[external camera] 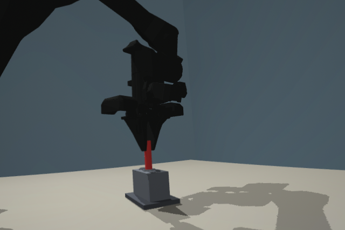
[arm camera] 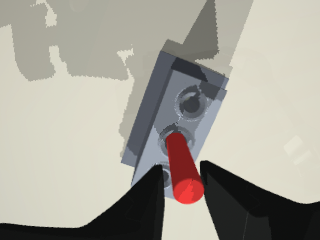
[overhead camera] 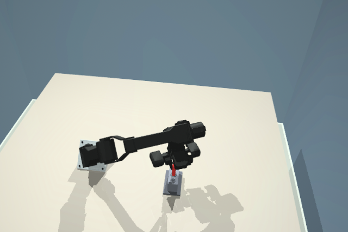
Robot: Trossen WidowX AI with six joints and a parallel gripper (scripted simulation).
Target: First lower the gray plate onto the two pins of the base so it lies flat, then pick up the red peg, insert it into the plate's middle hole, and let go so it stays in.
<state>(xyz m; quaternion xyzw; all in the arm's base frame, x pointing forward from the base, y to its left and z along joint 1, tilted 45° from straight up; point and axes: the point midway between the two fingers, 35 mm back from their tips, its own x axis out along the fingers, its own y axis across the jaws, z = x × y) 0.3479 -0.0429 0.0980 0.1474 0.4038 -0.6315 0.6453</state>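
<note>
The red peg is 1 cm below my gripper tip. The rest, counted from my gripper tip: dark base 9 cm below; gray plate 5 cm below.
</note>
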